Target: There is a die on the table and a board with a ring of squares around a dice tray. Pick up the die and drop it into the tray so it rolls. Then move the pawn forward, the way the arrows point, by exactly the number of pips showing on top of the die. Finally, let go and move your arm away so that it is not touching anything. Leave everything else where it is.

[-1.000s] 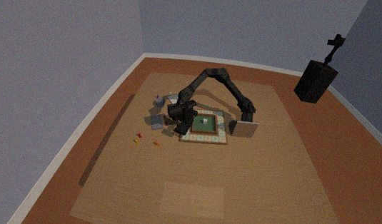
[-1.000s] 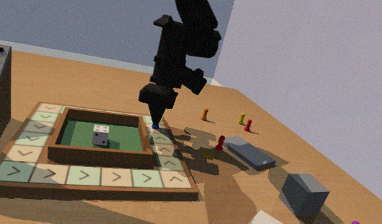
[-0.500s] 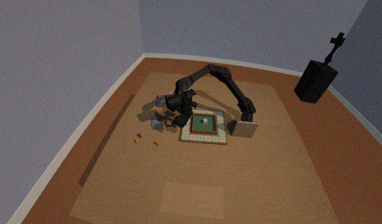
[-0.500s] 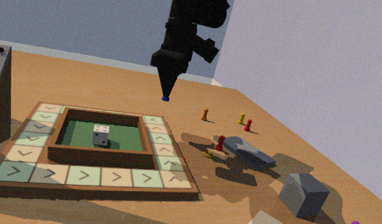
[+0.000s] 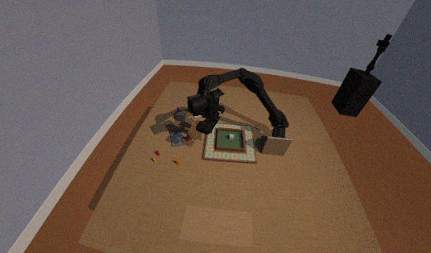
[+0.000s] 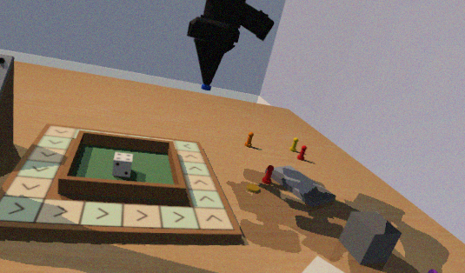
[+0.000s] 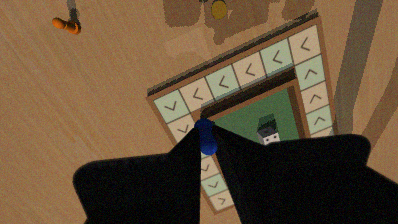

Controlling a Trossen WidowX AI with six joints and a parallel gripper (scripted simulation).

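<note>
Now: gripper tip 14 cm above the green dice tray, 11 cm past it and 8 cm to the left of it. Round my gripper tip: orange pawn: 15 cm ahead, 13 cm below, 12 cm to the left; blue pawn: 1 cm above; white die: 12 cm below, 11 cm behind, 9 cm to the right.
</note>
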